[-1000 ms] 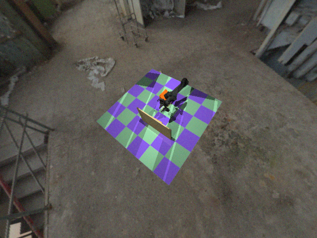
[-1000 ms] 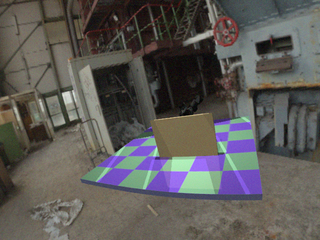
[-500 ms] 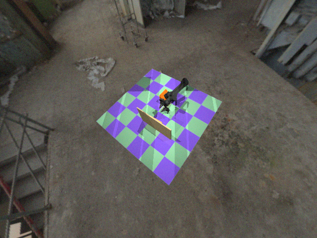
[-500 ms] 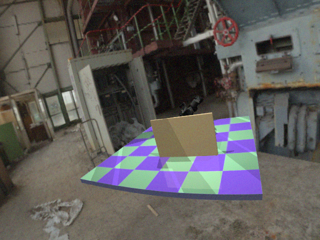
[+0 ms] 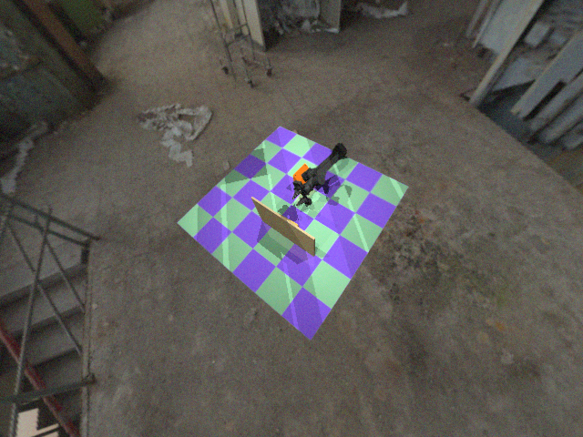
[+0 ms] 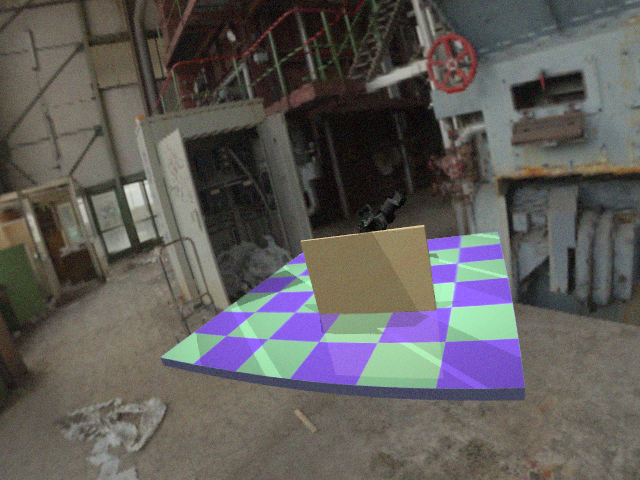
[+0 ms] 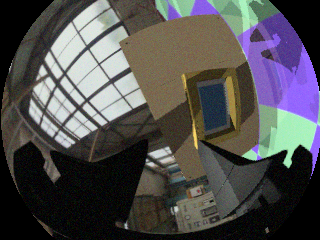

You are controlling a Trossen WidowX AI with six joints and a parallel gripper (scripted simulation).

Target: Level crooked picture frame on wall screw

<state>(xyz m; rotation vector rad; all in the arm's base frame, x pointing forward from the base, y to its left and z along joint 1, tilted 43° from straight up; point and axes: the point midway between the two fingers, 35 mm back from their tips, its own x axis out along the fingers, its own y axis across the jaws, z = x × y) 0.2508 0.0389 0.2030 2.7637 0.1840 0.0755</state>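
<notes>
The picture frame is 11 cm ahead of my gripper tip, 4 cm to the left of it and 11 cm below it. Round my gripper tip: tan wall board: 13 cm ahead, 2 cm to the left, 12 cm below.
</notes>
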